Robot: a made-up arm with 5 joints.
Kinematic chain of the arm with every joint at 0, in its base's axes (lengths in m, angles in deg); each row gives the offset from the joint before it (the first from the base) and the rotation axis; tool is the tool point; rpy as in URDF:
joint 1: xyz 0.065 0 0.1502 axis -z
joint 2: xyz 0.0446 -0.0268 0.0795 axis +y
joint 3: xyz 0.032 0 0.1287 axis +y
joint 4: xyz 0.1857 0 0.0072 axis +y
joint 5: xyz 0.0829 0.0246 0 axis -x
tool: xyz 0 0 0 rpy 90 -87.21 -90
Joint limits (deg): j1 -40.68..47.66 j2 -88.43..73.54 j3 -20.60..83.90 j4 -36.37..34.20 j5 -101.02..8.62
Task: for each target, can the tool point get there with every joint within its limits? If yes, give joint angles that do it. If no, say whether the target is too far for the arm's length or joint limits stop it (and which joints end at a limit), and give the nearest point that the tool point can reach.
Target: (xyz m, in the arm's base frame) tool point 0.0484 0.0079 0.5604
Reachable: yes | joints 32.41 -73.47 -1.19 -8.95 -14.23
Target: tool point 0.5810 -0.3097 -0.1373
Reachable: no: too far | nearest point 0.3747 -0.1859 0.0421 | short by 0.300 m
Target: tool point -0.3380 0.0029 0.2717
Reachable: no: joint limits stop it (at a limit: joint 2, joint 3, joint 4) | nearest point -0.1538 0.0016 0.4855 | short by 0.282 m
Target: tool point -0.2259 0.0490 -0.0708
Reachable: no: joint limits stop it (at a limit: joint 2) | nearest point 0.0173 0.0080 0.0891 | short by 0.294 m
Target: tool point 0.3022 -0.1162 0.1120
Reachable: yes | joints 25.63 20.71 40.18 -5.80 -70.28
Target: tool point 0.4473 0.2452 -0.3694
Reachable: no: too far | nearest point 0.3083 0.1560 -0.0088 | short by 0.397 m
